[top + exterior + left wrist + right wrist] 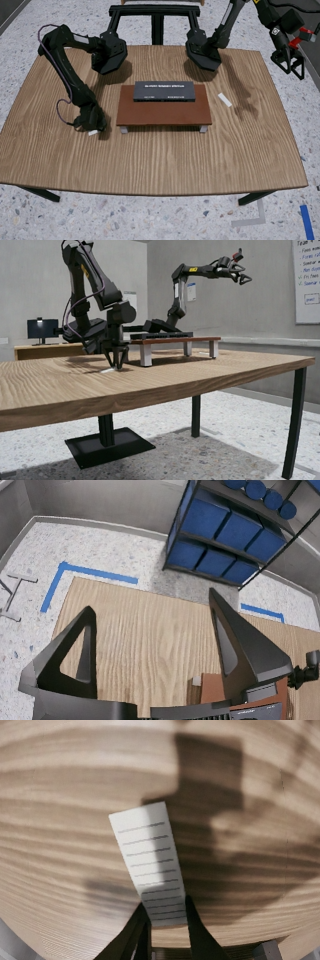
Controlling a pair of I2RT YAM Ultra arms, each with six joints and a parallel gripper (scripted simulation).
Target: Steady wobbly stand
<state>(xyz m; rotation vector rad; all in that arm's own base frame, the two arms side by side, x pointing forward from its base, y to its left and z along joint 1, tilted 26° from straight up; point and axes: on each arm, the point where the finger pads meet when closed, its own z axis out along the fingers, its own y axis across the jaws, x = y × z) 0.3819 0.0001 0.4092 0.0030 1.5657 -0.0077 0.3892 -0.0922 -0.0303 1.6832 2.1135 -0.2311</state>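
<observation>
Now: right hand 310 mm to the right of the network switch, 130 mm past it and 100 mm below it. From my right hand the other things lie so: brown stand 310 mm to the left, 70 mm behind, 40 mm above.
</observation>
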